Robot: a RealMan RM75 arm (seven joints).
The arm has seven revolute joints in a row. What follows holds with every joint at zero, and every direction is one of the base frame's. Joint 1 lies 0.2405 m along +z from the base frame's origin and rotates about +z. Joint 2 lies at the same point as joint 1 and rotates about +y. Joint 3 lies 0.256 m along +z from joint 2 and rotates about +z. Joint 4 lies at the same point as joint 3 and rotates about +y. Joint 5 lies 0.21 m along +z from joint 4 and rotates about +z. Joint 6 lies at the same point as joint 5 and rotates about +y. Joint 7 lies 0.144 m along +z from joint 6 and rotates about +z. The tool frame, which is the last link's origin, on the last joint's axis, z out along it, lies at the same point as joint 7; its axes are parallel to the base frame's.
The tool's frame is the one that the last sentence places.
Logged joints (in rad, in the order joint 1, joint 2, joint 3, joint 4, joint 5, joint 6, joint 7), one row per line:
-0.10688, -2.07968, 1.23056, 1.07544, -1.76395, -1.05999, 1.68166
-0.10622, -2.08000, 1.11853, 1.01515, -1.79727, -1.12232, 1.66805
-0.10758, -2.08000, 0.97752, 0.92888, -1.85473, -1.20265, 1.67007
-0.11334, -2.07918, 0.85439, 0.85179, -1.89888, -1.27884, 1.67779
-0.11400, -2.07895, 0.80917, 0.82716, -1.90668, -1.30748, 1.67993
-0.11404, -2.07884, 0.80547, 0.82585, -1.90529, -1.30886, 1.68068
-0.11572, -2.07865, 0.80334, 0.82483, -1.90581, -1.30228, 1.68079
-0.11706, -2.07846, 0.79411, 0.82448, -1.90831, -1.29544, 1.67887
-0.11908, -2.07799, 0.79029, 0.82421, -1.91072, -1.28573, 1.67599
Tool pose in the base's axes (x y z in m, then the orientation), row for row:
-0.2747, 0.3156, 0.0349, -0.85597, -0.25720, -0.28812, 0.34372
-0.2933, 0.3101, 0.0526, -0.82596, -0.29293, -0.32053, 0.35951
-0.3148, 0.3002, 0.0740, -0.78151, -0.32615, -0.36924, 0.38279
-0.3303, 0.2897, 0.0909, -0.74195, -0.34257, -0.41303, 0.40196
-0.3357, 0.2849, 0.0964, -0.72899, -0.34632, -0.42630, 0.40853
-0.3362, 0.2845, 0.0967, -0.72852, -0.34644, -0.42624, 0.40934
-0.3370, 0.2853, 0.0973, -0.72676, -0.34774, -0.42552, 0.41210
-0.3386, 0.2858, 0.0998, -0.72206, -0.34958, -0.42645, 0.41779
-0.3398, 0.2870, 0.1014, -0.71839, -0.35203, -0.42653, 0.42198
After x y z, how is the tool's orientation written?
As a quaternion, x y z w.
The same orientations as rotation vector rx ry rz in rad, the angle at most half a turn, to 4 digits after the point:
-2.2239, -0.6682, -0.7486
-2.1297, -0.7553, -0.8265
-1.9930, -0.8317, -0.9416
-1.8752, -0.8658, -1.0439
-1.8369, -0.8726, -1.0742
-1.8350, -0.8726, -1.0736
-1.8283, -0.8748, -1.0704
-1.8117, -0.8771, -1.0700
-1.7990, -0.8816, -1.0681

